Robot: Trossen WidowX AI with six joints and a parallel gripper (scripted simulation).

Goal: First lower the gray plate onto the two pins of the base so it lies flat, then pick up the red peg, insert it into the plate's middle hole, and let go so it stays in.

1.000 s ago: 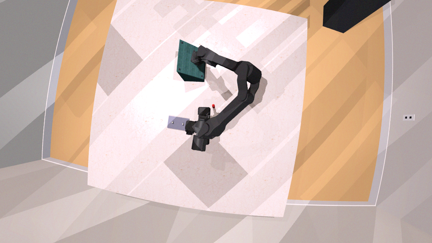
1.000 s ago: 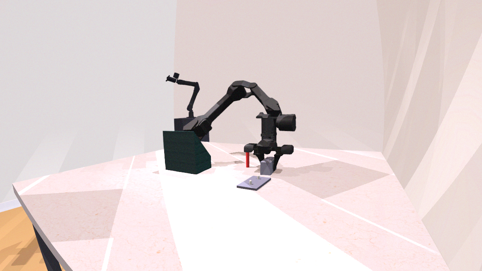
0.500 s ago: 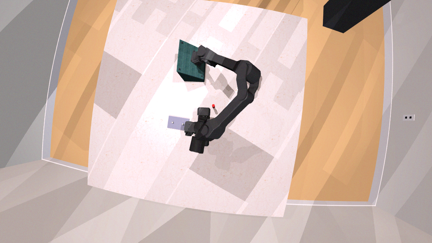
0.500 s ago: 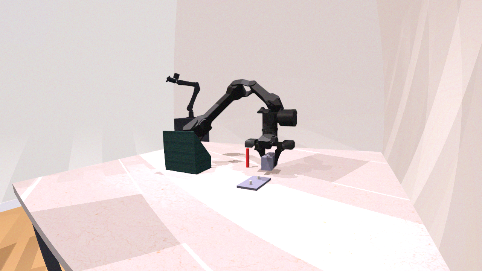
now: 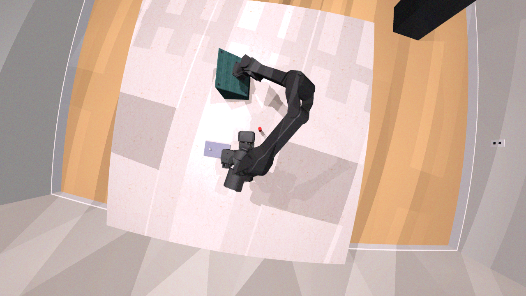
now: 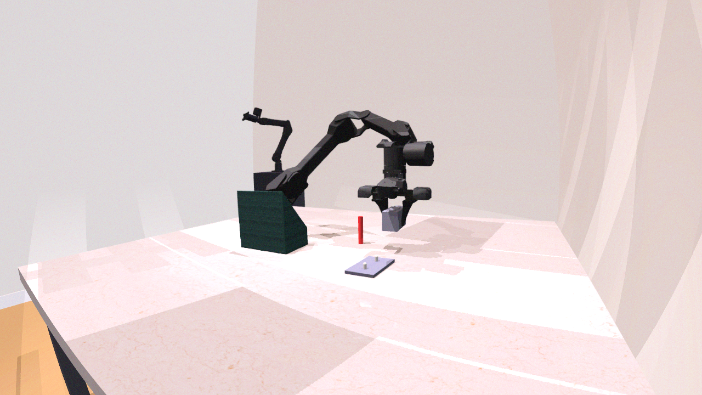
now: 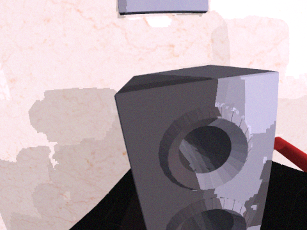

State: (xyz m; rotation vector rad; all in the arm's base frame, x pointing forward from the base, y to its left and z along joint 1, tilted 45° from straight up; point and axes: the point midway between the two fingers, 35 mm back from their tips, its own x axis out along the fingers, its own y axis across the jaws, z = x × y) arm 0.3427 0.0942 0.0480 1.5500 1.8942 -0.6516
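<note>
The flat base lies 1 cm ahead of my gripper tip, 15 cm to the right of it and 6 cm below it. Round my gripper tip: gray plate 3 cm above; then red peg 12 cm behind, 3 cm to the left, 3 cm below.
</note>
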